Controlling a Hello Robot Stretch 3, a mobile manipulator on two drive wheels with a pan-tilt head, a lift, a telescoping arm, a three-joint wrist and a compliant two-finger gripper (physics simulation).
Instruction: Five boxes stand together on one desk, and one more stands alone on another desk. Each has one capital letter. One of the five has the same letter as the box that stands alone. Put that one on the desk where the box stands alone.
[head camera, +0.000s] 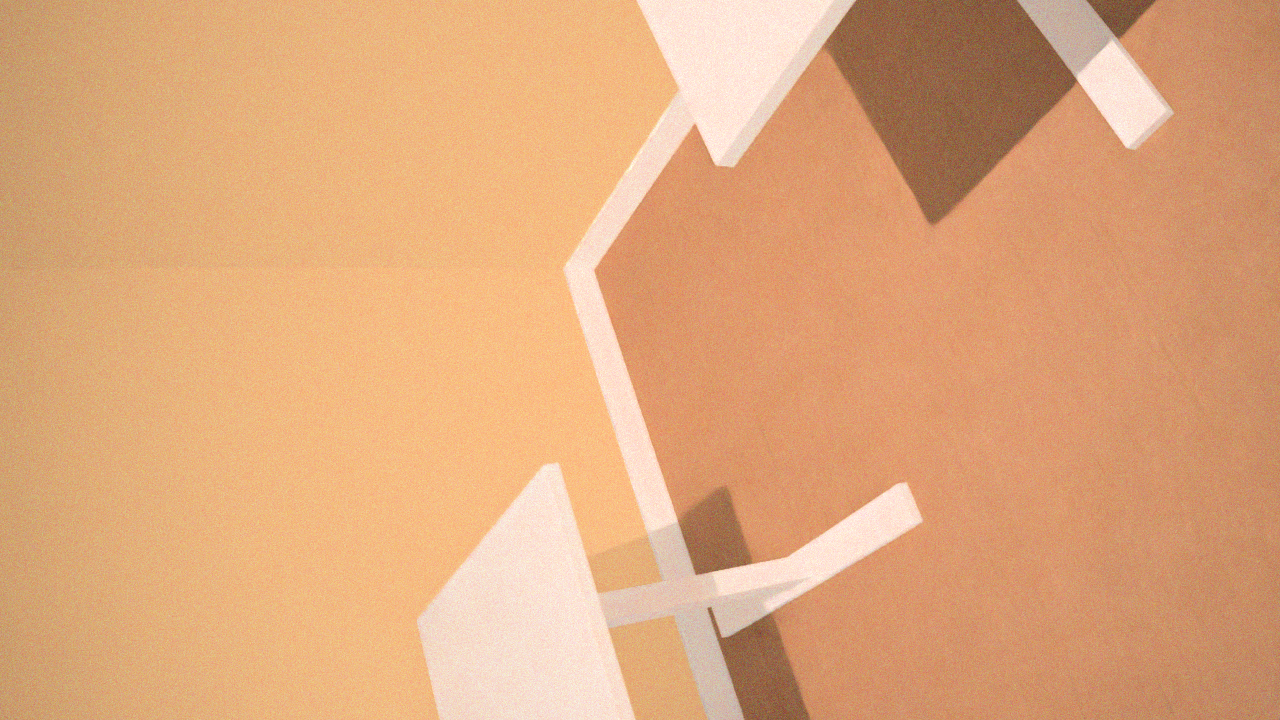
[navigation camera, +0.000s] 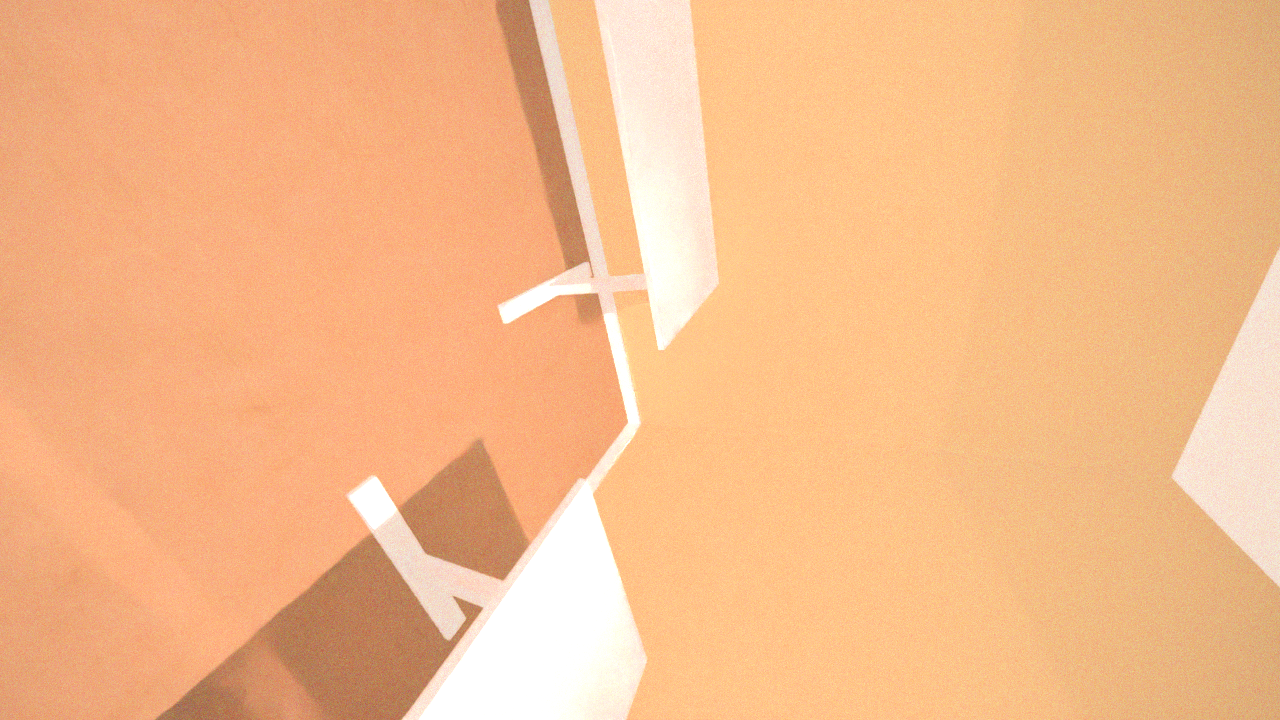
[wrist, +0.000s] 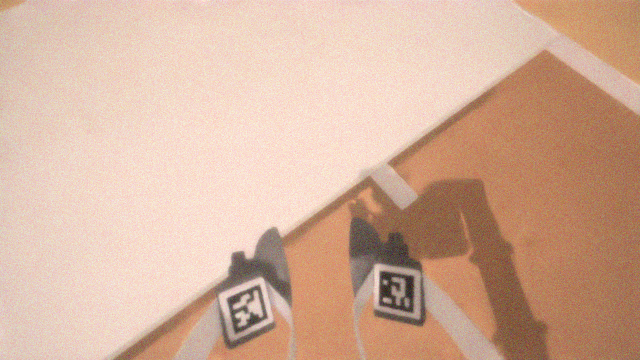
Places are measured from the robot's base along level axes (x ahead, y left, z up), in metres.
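Pixels of known places: gripper, between the fingertips: (wrist: 318, 249).
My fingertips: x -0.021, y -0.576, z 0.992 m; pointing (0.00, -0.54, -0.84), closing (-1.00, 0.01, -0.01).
Observation:
Behind a point stands the place of what it marks.
My gripper (wrist: 318, 249) {x -0.021, y -0.576, z 0.992 m} is open, with a gap between its two dark fingertips and nothing held. It hangs over the floor by the long edge of a white desk (wrist: 210, 115) {x 0.138, y -0.892, z 0.720 m}; the left fingertip overlaps that edge in the wrist view. One white desk (head camera: 742, 62) {x 0.766, y -0.318, z 0.721 m} shows at the top of the head view and another desk (head camera: 528, 608) {x 1.364, y 0.328, z 0.720 m} at the lower left. The navigation view shows a desk (navigation camera: 666, 170) {x 1.252, y 0.703, z 0.720 m} at the top and a desk (navigation camera: 554, 617) {x 0.712, y -0.486, z 0.721 m} at the bottom. No lettered box shows in these views.
White desk legs (head camera: 854, 528) (navigation camera: 393, 528) {x 0.809, y -0.475, z 0.025 m} (wrist: 395, 187) {x -0.322, y -0.998, z 0.025 m} stand out over the orange floor (head camera: 984, 358) {x 1.062, y -0.012, z 0.001 m} (navigation camera: 223, 223) {x 0.416, y 0.343, z 0.001 m}. A white baseboard (head camera: 617, 385) {x 2.223, y -0.006, z 0.045 m} (navigation camera: 572, 152) {x 1.641, y 1.098, z 0.044 m} (wrist: 595, 65) {x -1.266, y -1.414, z 0.067 m} runs along the yellow walls. A white panel (navigation camera: 1244, 447) {x 2.102, y -0.170, z 2.438 m} shows at the right of the navigation view. An arm-shaped shadow (wrist: 500, 280) {x -0.601, y -0.623, z 0.000 m} lies on the floor.

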